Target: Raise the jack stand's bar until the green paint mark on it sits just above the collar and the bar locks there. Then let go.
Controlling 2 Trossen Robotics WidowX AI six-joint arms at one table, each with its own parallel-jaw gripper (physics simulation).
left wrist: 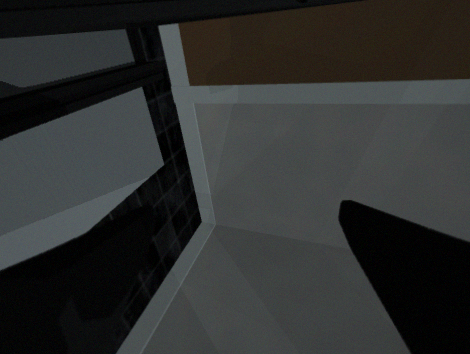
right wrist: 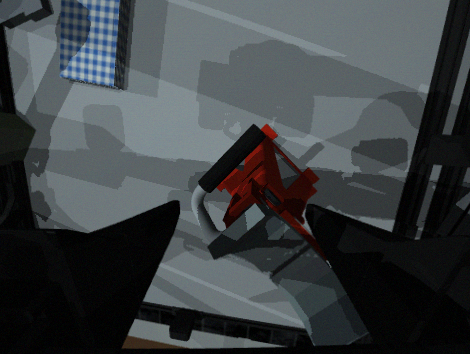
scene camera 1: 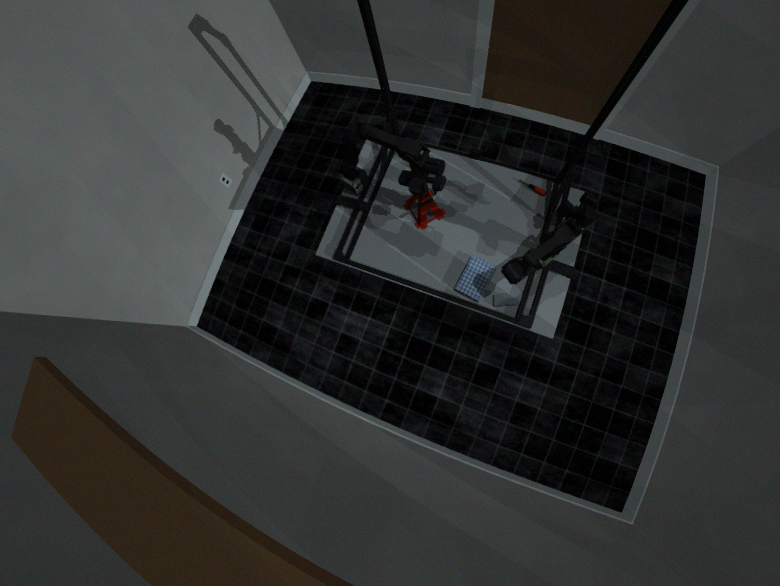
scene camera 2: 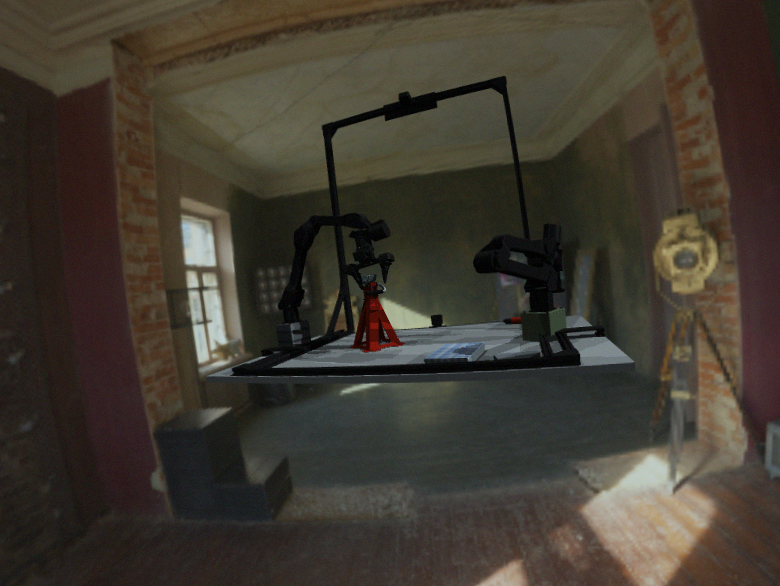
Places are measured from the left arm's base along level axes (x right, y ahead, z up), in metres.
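Pixels of known places: left gripper, fingertip midpoint: [left wrist: 246, 212] [scene camera 2: 557, 273]; right gripper, fingertip midpoint: [right wrist: 244, 208] [scene camera 2: 373, 286]; left arm's base, link origin: [scene camera 2: 542, 310]; right arm's base, link origin: [scene camera 1: 351, 174] [scene camera 2: 292, 322].
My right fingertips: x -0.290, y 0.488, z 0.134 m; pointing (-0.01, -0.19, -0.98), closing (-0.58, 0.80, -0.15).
For each thing: its middle in the pictures, then the offset to it from my right fingertips. Level surfaces: height alone.
- table, surface height: dz -0.221 m
- blue checked cloth, body centre: [scene camera 2: 456, 354] [right wrist: 94, 33] [scene camera 1: 475, 278] dx -0.017, dy -0.394, dz -0.209 m
- red-handled tool, body centre: [scene camera 2: 508, 320] [scene camera 1: 532, 186] dx +0.497, dy -0.200, dz -0.208 m
The red jack stand [scene camera 1: 423, 212] [scene camera 2: 374, 322] [right wrist: 267, 178] stands upright at the left part of the table [scene camera 1: 484, 218] [scene camera 2: 598, 361]. In the right wrist view its grey bar [right wrist: 323, 305] rises toward the camera and its black-gripped handle [right wrist: 231, 158] sticks out to one side. I cannot make out the green mark. My right gripper [scene camera 1: 420, 183] [scene camera 2: 371, 272] [right wrist: 244, 208] hovers just above the bar's top, open and empty. My left gripper [scene camera 1: 511, 272] [scene camera 2: 483, 261] [left wrist: 246, 212] is open and empty, held high far to the right and facing past the table's edge.
A blue checked cloth [scene camera 1: 473, 277] [scene camera 2: 456, 351] [right wrist: 90, 41] lies near the table's front. A red-handled tool [scene camera 1: 535, 187] lies at the back right. A black frame [scene camera 2: 330, 188] [right wrist: 437, 114] stands over the table, with rails along its edges.
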